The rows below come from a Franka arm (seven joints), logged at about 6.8 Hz.
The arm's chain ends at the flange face. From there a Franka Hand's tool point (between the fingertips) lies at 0.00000 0.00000 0.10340 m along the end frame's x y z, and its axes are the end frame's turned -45 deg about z.
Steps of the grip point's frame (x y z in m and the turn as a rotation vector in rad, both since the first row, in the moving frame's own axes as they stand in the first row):
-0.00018 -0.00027 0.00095 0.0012 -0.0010 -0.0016
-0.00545 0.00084 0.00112 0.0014 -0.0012 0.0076
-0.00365 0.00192 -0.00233 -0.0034 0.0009 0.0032
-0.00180 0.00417 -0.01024 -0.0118 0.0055 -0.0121
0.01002 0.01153 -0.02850 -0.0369 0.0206 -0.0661
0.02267 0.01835 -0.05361 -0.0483 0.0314 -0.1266
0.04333 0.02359 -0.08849 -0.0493 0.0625 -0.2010
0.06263 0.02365 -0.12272 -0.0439 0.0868 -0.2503
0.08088 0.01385 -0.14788 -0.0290 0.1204 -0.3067
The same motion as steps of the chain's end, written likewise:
-0.00016 -0.00005 0.00095 0.0001 -0.0016 -0.0016
-0.00307 0.00446 0.00112 0.0001 -0.0018 0.0076
-0.00154 0.00376 -0.00233 -0.0018 0.0030 0.0032
0.00041 0.00377 -0.01023 -0.0045 0.0122 -0.0121
0.01100 0.00002 -0.02841 -0.0115 0.0407 -0.0661
0.02312 -0.00392 -0.05344 -0.0120 0.0564 -0.1266
0.03931 -0.01218 -0.08816 0.0093 0.0791 -0.2010
0.05196 -0.02328 -0.12223 0.0303 0.0924 -0.2503
0.05727 -0.03918 -0.14709 0.0646 0.1056 -0.3067

